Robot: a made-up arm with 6 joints. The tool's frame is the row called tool. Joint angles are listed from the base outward.
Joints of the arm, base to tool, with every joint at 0 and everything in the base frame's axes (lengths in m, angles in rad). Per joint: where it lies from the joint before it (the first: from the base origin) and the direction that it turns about. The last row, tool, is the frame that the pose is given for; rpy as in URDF.
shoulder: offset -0.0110 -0.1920 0.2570 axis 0 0 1
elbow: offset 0.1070 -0.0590 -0.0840 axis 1 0 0
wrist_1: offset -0.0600 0.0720 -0.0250 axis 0 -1 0
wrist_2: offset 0.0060 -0.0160 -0.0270 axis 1 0 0
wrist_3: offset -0.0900 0.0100 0.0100 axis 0 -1 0
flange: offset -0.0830 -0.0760 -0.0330 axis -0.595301 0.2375 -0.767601
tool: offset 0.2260 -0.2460 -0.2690 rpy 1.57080 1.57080 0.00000
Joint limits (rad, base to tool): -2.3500..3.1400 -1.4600..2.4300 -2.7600..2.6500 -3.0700..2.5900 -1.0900..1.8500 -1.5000..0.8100
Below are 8 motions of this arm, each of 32 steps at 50 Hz.
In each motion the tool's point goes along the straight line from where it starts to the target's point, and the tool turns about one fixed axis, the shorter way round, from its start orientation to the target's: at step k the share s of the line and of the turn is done. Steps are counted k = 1, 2, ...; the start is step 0. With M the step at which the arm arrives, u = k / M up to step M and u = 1 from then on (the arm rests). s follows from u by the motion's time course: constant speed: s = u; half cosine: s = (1 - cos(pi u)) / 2; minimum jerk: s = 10 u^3 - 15 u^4 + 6 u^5.
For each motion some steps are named. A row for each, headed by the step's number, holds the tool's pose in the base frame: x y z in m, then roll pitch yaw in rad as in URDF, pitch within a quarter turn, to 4 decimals.
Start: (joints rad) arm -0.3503 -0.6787 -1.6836 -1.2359 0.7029 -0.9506
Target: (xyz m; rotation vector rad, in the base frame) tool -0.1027 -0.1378 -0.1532 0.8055 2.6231 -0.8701
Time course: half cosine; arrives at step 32
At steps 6, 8, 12, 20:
6: -0.1548 -0.3403 -0.0898 -2.2546 0.1290 -2.9005
8: -0.1513 -0.3265 -0.0941 -2.2703 0.1551 -2.9445
12: -0.1420 -0.2907 -0.1053 -2.3168 0.2199 -3.0622
20: -0.1203 -0.2060 -0.1318 -2.4592 0.3469 2.9232

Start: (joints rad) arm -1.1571 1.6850 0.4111 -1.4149 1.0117 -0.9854
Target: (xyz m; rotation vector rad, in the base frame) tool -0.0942 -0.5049 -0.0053 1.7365 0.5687 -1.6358
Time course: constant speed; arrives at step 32
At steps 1, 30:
1: 0.0484 -0.5261 0.3101 1.3827 0.3445 -0.7866
30: -0.0850 -0.5063 0.0150 1.4686 1.3252 -0.8525

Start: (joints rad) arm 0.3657 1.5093 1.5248 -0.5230 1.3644 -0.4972
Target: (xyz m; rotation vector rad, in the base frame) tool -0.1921 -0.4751 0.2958 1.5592 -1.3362 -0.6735
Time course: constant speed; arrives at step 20
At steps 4, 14, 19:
4: -0.0527 -0.5179 0.2400 2.1762 -0.2299 -0.9595
14: -0.1398 -0.4912 0.2749 2.0649 -0.1815 -1.1781
19: -0.1834 -0.4778 0.2923 2.0062 -0.1666 -1.2885

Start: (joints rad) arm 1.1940 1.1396 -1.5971 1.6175 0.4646 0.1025
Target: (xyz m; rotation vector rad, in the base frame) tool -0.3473 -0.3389 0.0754 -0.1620 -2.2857 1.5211
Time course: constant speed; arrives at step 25
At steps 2, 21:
2: -0.3207 -0.4075 0.3274 -1.5141 -0.6678 2.8137
21: -0.3427 -0.3508 0.1192 -1.8588 -0.3281 2.8324

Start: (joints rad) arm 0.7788 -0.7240 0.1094 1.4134 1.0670 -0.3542
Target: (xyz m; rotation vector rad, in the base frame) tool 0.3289 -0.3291 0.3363 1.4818 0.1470 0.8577
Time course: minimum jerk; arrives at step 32
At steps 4, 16, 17, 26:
4: 0.3873 -0.0798 0.0473 2.0362 0.1119 1.2943
16: 0.3586 -0.2024 0.1894 1.6963 -0.1037 0.9586
17: 0.3551 -0.2172 0.2066 1.6602 -0.1367 0.9231
26: 0.3318 -0.3167 0.3220 1.4426 -0.3875 0.7101

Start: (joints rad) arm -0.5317 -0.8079 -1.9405 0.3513 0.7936 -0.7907
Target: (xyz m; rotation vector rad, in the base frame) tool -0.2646 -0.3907 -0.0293 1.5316 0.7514 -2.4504
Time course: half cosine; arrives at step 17
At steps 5, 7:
5: -0.2227 -0.3488 -0.0632 -1.2755 0.9552 2.4869
7: -0.2313 -0.3574 -0.0562 -1.1835 0.9862 2.5505

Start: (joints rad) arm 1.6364 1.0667 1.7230 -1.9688 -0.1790 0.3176
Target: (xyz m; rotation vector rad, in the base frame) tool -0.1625 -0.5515 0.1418 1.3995 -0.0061 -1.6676
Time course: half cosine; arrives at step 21
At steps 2, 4, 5, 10, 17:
2: -0.0671 -0.5758 0.0724 0.7478 1.0544 -1.3340
4: -0.0734 -0.5742 0.0770 0.7646 1.0425 -1.3399
5: -0.0779 -0.5731 0.0803 0.7766 1.0339 -1.3443
10: -0.1101 -0.5649 0.1036 0.8588 0.9739 -1.3791
17: -0.1540 -0.5537 0.1356 0.9665 0.8948 -1.4349

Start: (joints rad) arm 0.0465 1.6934 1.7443 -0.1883 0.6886 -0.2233
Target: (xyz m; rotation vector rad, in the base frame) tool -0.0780 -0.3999 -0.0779 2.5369 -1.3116 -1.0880
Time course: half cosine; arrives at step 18
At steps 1, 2, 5, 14, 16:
1: 0.0936 -0.4734 -0.0494 2.9231 0.1037 -0.8463
2: 0.0897 -0.4718 -0.0500 2.9191 0.1152 -0.8504
5: 0.0640 -0.4608 -0.0543 2.8912 0.1905 -0.8786
14: -0.0578 -0.4086 -0.0745 2.7133 0.5330 -1.0579
16: -0.0728 -0.4021 -0.0770 2.6841 0.5727 -1.0873

